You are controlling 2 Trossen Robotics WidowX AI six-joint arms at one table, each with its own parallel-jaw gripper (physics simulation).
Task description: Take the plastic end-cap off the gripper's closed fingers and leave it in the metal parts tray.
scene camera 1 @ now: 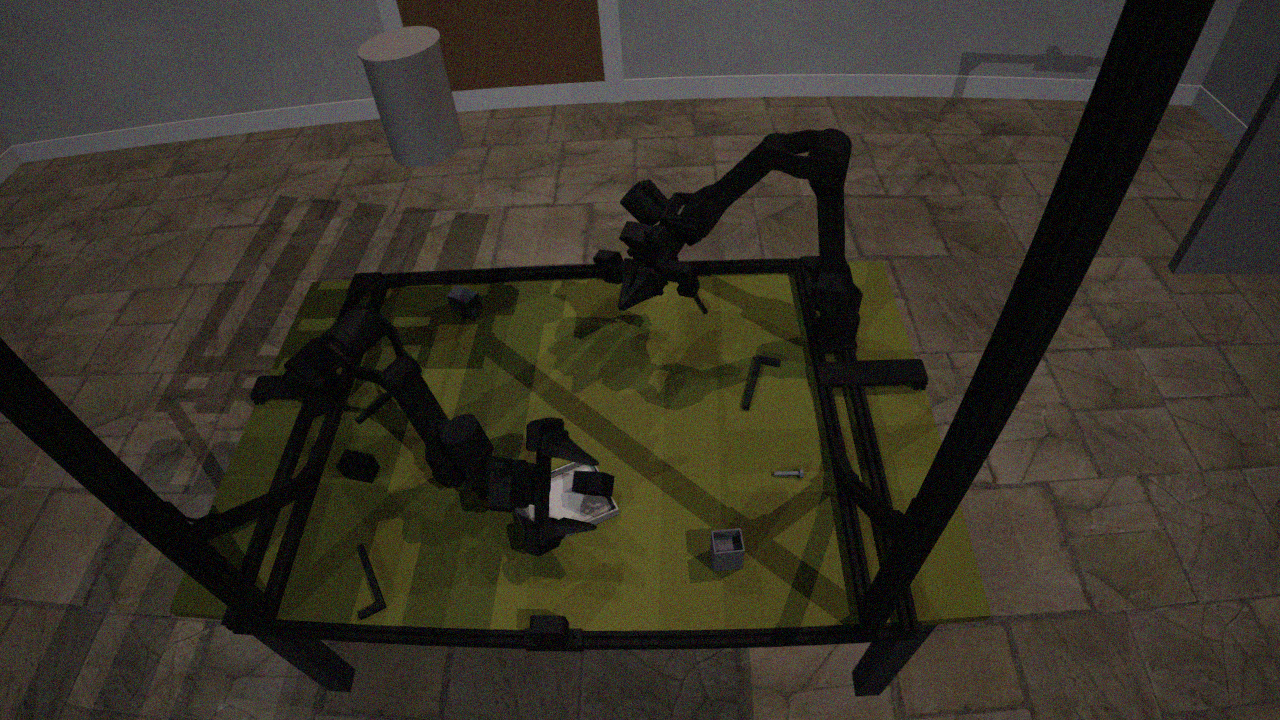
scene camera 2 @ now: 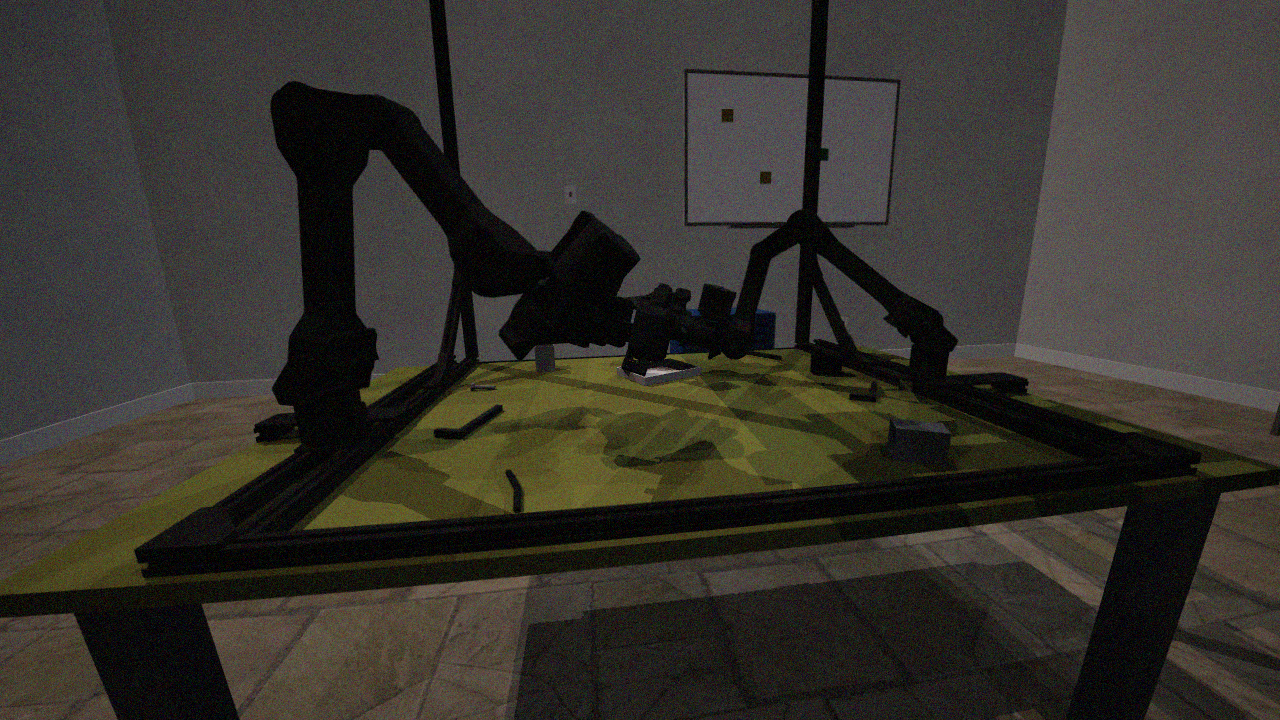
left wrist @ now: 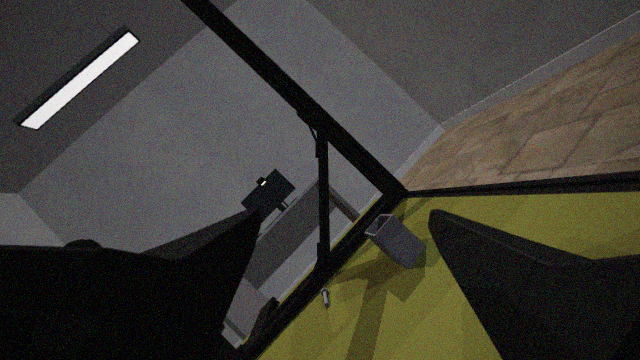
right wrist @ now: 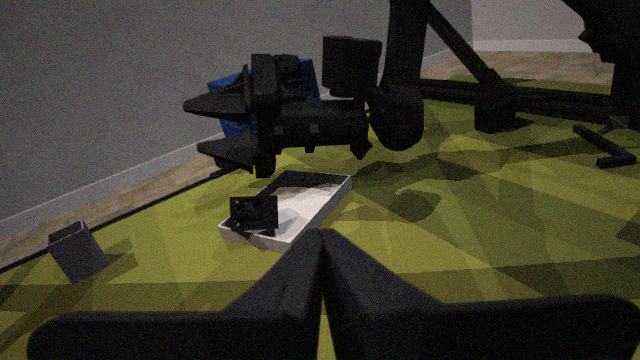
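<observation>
The black end-cap is off the left gripper's fingers. It shows tilted over the near-left end of the metal parts tray in the right wrist view; whether it rests on the rim or is in the air, I cannot tell. The shallow pale tray lies flat on the table. My left gripper is wide open and empty, above the tray. My right gripper is shut and empty, toward the table's far edge in scene camera 1.
A grey square container stands right of the tray in scene camera 1, near a metal bolt. L-shaped black bars, a grey block and a black block lie inside the dark frame.
</observation>
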